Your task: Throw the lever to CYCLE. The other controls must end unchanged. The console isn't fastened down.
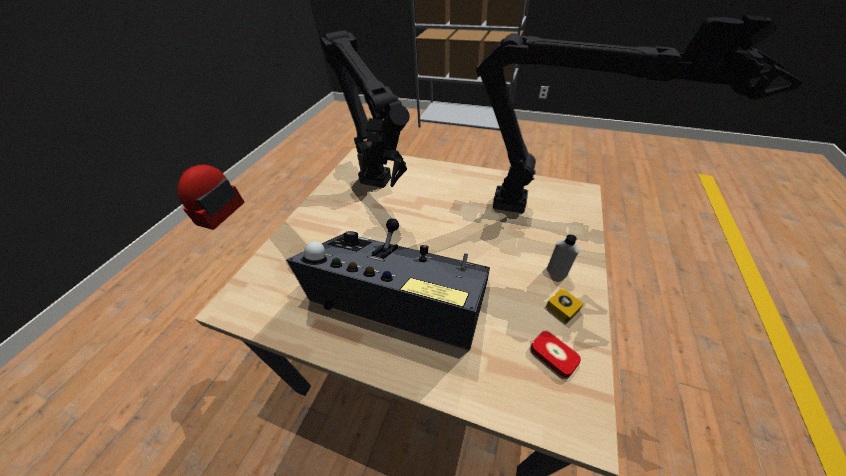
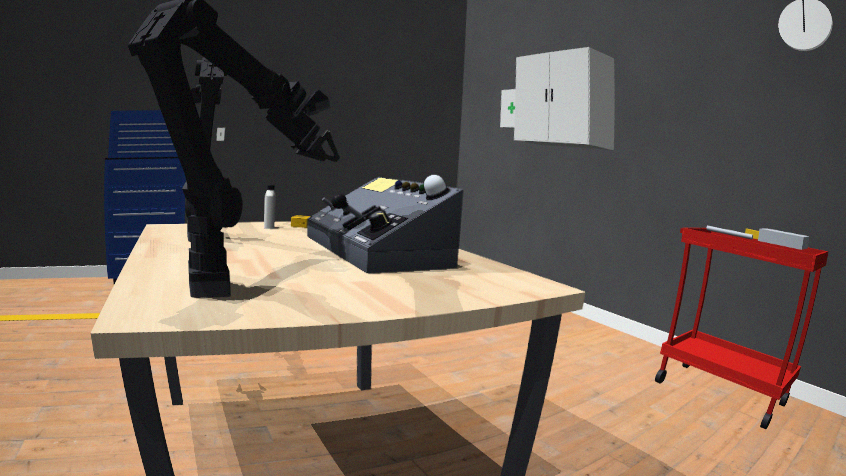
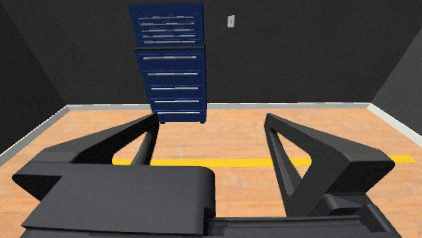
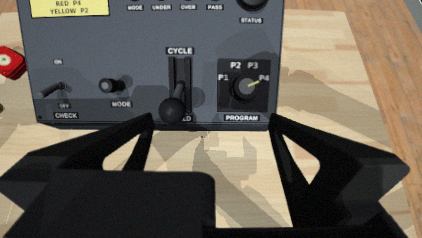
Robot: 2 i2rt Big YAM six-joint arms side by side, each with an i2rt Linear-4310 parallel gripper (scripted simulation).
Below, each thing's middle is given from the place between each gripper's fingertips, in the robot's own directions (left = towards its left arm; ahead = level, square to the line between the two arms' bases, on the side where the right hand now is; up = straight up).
Labels:
The grey bottle (image 1: pixel 565 252) lies 40 mm behind my right hand (image 2: pixel 331 159), 570 mm to the left of it and 150 mm below it. Also, from my right hand: yellow box (image 1: pixel 564 305) (100 mm ahead, 590 mm to the left, 240 mm below).
Right now my left hand is 280 mm short of the grey bottle, 360 mm to the left of it and 410 mm above it. The rest, counted from my left hand: yellow box: 420 mm ahead, 340 mm to the right, 500 mm below.

